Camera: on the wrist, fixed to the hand. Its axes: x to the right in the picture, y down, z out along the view.
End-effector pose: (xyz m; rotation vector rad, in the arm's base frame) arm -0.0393 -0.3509 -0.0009 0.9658 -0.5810 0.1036
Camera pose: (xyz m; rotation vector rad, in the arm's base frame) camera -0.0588 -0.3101 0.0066 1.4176 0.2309 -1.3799
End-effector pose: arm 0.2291 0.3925 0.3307 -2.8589 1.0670 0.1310
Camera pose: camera 0.1921 0.3760 0.3521 -2.4900 -1.2499 0.0617
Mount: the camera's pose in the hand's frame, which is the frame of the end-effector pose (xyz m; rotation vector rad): -0.0195 0.0356 -0.0212 0.2251 -0.1428 -1.6327
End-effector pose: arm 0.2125 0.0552 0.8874 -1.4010 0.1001 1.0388
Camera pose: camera 0.1891 0.0211 0.8677 -0.7527 -0.8740 -0.2614
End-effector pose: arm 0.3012 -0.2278 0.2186 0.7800 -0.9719 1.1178
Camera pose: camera 0.2692 -0.2065 0.1937 1.4110 -0.0730 -0.2830
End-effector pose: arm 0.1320 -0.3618 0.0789 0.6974 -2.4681 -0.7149
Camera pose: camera 0.1467 -0.3317 0.1101 -2.4477 1.3683 0.8072
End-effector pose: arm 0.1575 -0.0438 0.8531 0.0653 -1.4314 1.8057
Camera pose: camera 0.1578 -0.0378 0.8077 1.1247 -0.6965 0.5336
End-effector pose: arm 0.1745 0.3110 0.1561 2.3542 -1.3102 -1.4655
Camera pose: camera 0.1652 0.2945 0.1978 -2.0070 -0.5450 0.8908
